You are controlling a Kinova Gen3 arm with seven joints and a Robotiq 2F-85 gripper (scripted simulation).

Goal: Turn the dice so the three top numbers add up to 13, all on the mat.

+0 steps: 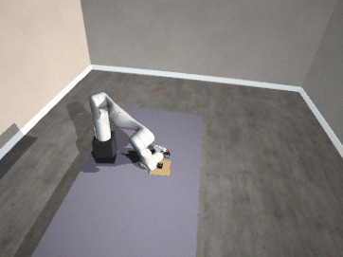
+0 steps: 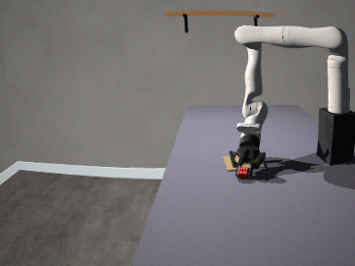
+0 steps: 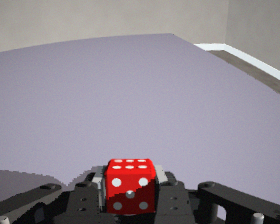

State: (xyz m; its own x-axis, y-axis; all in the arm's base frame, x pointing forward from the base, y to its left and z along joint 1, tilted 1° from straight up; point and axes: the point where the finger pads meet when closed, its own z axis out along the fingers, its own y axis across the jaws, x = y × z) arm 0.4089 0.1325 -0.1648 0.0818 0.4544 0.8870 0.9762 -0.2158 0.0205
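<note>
The red die is right at my hand. Round my hand: black die 1 cm behind, 14 cm to the right; tan mat 1 cm behind, 14 cm to the right, 2 cm below; white die 5 cm behind, 14 cm to the right.
</note>
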